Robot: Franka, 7 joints.
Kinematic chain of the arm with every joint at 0, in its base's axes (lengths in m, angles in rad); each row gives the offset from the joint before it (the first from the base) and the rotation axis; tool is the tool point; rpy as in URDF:
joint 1: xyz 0 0 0.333 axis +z
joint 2: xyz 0 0 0 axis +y
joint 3: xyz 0 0 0.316 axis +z
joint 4: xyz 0.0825 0 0 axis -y
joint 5: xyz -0.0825 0 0.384 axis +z
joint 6: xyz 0 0 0 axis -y
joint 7: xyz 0.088 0 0 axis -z
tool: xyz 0 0 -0.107 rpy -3.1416 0 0
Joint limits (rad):
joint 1: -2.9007..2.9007
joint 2: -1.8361..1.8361
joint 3: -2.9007..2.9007
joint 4: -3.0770..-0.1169
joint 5: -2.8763..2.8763
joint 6: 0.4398..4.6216
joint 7: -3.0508..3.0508
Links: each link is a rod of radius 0.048 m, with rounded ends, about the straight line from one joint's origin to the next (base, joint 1, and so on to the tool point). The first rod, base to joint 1, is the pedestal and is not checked.
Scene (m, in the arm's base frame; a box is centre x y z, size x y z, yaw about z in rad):
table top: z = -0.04
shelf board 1: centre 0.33 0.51 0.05 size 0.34 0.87 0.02 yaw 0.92
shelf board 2: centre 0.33 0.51 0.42 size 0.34 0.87 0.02 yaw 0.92
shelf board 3: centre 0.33 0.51 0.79 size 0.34 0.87 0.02 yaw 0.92
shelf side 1: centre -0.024 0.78 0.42 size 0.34 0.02 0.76 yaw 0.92
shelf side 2: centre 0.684 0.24 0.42 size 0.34 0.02 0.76 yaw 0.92
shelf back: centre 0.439 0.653 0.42 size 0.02 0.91 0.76 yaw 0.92
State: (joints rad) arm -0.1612 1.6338 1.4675 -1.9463 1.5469 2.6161 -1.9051
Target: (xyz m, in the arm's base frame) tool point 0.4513 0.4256 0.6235
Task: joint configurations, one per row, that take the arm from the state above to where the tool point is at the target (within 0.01 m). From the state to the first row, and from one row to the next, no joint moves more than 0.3 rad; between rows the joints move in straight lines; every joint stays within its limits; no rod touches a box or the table.
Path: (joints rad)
1: -0.3325 1.5872 1.4765 -2.1943 1.5911 2.6873 -1.9051
2: -0.5038 1.5406 1.4855 -2.4423 1.6353 2.7585 -1.9051
3: -0.6750 1.4940 1.4944 -2.6903 1.6794 2.8297 -1.9051
4: -0.8463 1.4473 1.5034 -2.9383 1.7236 2.9009 -1.9051
5: -0.9368 1.5769 1.7559 -2.8446 1.6405 2.6876 -1.9051
6: -1.0273 1.7065 2.0083 -2.7510 1.5574 2.4743 -1.9051
7: -1.1178 1.8361 2.2607 -2.6573 1.4743 2.2609 -1.9051
8: -0.9267 1.7398 2.1983 -2.4283 1.4919 2.3192 -1.9051
9: -0.7356 1.6435 2.1358 -2.1993 1.5094 2.3774 -1.9051
10: -0.5446 1.5472 2.0734 -1.9702 1.5269 2.4357 -1.9051
11: -0.3535 1.4508 2.0109 -1.7412 1.5444 2.4939 -1.9051

